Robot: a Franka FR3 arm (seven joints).
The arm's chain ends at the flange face. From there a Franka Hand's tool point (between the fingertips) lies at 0.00 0.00 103.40 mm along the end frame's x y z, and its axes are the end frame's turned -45 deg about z.
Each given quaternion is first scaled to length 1.
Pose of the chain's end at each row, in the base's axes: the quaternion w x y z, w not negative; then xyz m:
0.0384, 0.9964, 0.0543, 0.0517, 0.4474, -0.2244, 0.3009
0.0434, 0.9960, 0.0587, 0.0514, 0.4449, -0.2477, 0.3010
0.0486, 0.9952, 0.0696, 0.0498, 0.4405, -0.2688, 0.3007
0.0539, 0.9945, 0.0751, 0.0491, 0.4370, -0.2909, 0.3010
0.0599, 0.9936, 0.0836, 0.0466, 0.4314, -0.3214, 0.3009
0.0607, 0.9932, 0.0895, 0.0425, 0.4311, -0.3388, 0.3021
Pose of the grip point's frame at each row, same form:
0.0553, 0.8998, 0.4315, 0.0331, 0.4585, -0.2317, 0.1984
0.0598, 0.8977, 0.4354, 0.0309, 0.4560, -0.2560, 0.1985
0.0640, 0.8928, 0.4451, 0.0274, 0.4514, -0.2781, 0.1983
0.0686, 0.8901, 0.4500, 0.0247, 0.4479, -0.3012, 0.1987
0.0732, 0.8860, 0.4575, 0.0201, 0.4420, -0.3329, 0.1987
0.0723, 0.8834, 0.4628, 0.0160, 0.4410, -0.3505, 0.1998

